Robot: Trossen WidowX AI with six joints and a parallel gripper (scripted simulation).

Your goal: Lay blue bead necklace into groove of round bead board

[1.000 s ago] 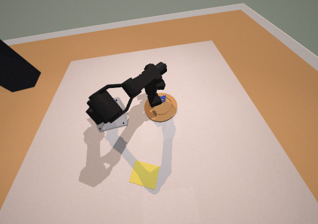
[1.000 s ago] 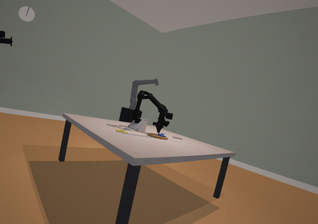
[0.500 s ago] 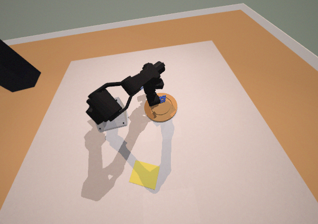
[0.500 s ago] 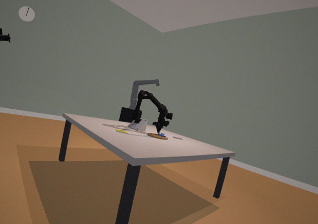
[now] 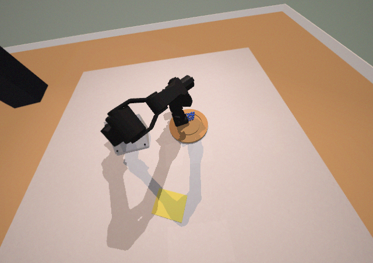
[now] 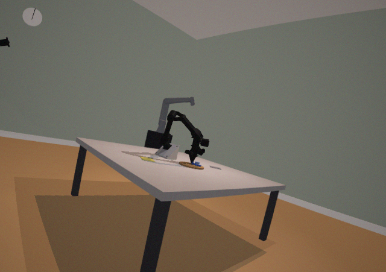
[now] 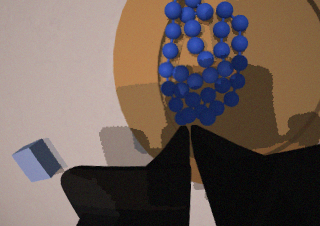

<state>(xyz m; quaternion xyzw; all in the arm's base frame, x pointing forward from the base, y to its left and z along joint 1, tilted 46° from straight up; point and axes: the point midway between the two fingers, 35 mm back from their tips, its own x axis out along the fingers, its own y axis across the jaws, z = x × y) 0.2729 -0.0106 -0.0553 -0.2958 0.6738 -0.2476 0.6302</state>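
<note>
Now: the round bead board 4 cm ahead of my gripper tip, 5 cm to the right of it and 1 cm below it. Round my gripper tip: yellow square patch: 12 cm behind, 37 cm to the right, 1 cm below; flat grey tile: 8 cm ahead, 26 cm to the left, 1 cm below; light blue cube: 5 cm behind, 15 cm to the left, 1 cm below.
</note>
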